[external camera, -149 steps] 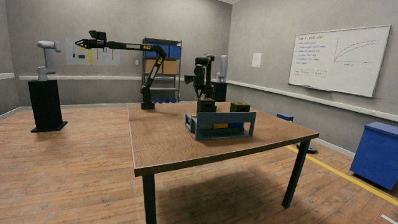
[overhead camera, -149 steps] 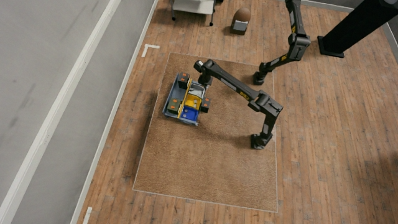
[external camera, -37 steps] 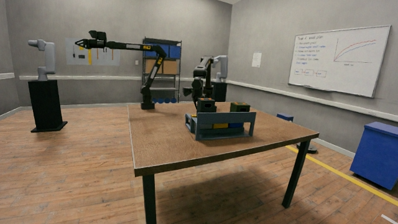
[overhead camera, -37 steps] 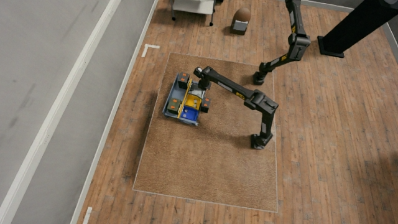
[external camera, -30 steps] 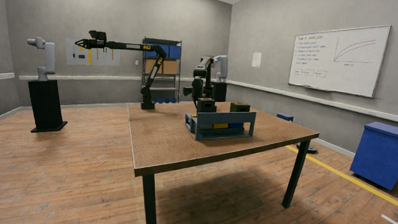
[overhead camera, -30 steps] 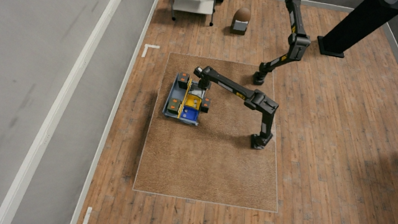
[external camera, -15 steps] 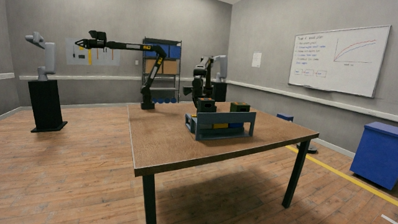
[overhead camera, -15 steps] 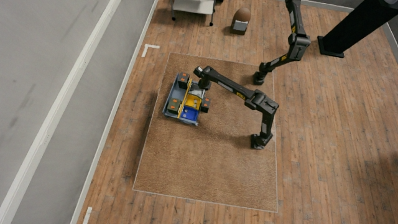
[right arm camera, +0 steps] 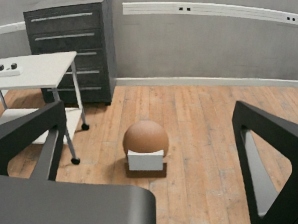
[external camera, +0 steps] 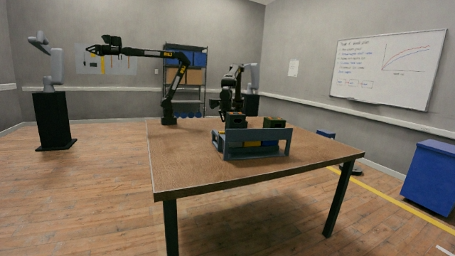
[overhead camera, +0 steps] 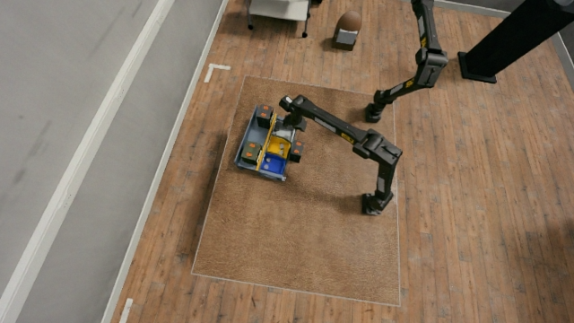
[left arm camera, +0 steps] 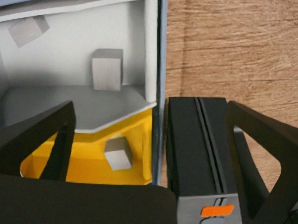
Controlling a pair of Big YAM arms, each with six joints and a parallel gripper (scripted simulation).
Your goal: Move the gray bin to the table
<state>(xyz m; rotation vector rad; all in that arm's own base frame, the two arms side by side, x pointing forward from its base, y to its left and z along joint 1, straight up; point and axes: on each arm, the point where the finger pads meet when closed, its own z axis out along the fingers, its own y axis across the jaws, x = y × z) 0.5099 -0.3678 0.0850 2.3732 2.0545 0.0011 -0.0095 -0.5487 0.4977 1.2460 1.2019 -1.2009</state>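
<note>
Right now the gray open bin is 80 mm ahead of my left hand, 10 mm to the right of it and 80 mm below it. The rest, counted from my left hand: blue-gray shelf (120 mm ahead, 100 mm to the left, 60 mm below); then yellow bin (100 mm ahead, 100 mm to the left, 80 mm below); then blue bin (110 mm ahead, 210 mm to the left, 80 mm below).
</note>
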